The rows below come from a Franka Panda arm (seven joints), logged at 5 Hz.
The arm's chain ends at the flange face. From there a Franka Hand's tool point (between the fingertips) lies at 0.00 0.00 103.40 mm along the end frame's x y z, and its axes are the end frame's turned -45 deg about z.
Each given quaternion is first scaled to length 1.
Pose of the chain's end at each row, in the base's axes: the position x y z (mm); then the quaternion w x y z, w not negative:
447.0 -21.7 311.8 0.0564 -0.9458 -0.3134 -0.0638
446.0 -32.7 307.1 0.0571 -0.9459 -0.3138 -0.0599
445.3 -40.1 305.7 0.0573 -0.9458 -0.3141 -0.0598
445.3 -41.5 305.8 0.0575 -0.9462 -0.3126 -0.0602
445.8 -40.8 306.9 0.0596 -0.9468 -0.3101 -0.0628
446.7 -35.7 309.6 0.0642 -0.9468 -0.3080 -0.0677
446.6 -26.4 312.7 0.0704 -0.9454 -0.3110 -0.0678
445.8 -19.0 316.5 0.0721 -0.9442 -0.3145 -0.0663
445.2 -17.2 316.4 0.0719 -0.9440 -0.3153 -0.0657
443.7 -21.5 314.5 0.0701 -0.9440 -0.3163 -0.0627
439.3 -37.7 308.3 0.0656 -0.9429 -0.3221 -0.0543
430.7 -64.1 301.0 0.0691 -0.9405 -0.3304 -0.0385
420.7 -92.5 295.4 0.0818 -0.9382 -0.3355 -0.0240
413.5 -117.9 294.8 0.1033 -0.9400 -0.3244 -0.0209
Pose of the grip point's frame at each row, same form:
455.8 -6.5 209.9 0.0277 -0.7539 -0.6515 -0.0805
454.0 -17.6 205.1 0.0298 -0.7538 -0.6519 -0.0772
453.3 -25.0 203.7 0.0301 -0.7536 -0.6521 -0.0772
453.4 -26.4 203.8 0.0301 -0.7546 -0.6509 -0.0776
454.3 -25.1 205.1 0.0310 -0.7560 -0.6488 -0.0808
455.9 -18.8 208.0 0.0334 -0.7569 -0.6469 -0.0871
455.3 -8.3 211.3 0.0391 -0.7544 -0.6491 -0.0896
454.1 -0.6 215.1 0.0412 -0.7520 -0.6519 -0.0888
453.3 1.1 215.0 0.0413 -0.7515 -0.6525 -0.0882
451.4 -3.7 212.9 0.0408 -0.7511 -0.6535 -0.0848
445.5 -21.3 206.4 0.0398 -0.7478 -0.6584 -0.0753
433.5 -48.0 198.9 0.0491 -0.7425 -0.6652 -0.0620
419.7 -75.0 193.5 0.0664 -0.7384 -0.6690 -0.0535
410.6 -96.4 193.7 0.0874 -0.7443 -0.6594 -0.0588

